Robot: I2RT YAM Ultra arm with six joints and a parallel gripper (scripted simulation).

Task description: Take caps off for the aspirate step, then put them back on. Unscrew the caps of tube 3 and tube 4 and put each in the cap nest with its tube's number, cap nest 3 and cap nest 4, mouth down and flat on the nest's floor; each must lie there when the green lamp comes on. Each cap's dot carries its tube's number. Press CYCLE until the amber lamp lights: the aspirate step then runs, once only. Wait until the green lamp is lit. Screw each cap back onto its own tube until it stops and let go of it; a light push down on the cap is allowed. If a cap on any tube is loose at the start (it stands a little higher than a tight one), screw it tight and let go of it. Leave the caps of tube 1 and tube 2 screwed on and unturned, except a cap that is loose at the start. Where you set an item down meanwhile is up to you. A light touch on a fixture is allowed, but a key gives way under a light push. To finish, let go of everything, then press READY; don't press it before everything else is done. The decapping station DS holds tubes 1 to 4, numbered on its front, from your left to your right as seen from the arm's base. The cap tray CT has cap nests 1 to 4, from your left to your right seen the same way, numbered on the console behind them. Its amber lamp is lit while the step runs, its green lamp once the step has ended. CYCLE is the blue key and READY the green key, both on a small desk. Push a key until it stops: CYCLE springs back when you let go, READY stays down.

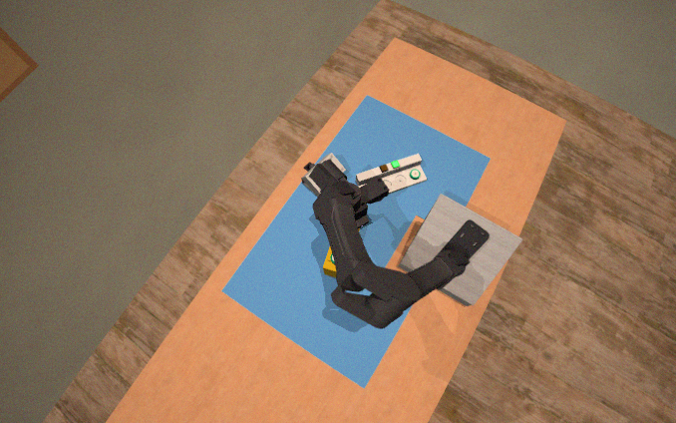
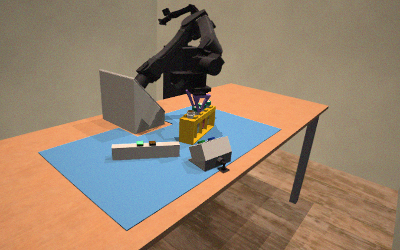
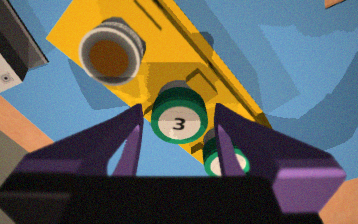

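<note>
Right now the cap 3 is right at my hand. The rest, counted from my hand: green key: 15 cm ahead, 13 cm to the right, 5 cm below; then blue key: 15 cm ahead, 8 cm to the right, 5 cm below; then cap 2: 2 cm behind, 5 cm to the left.
</note>
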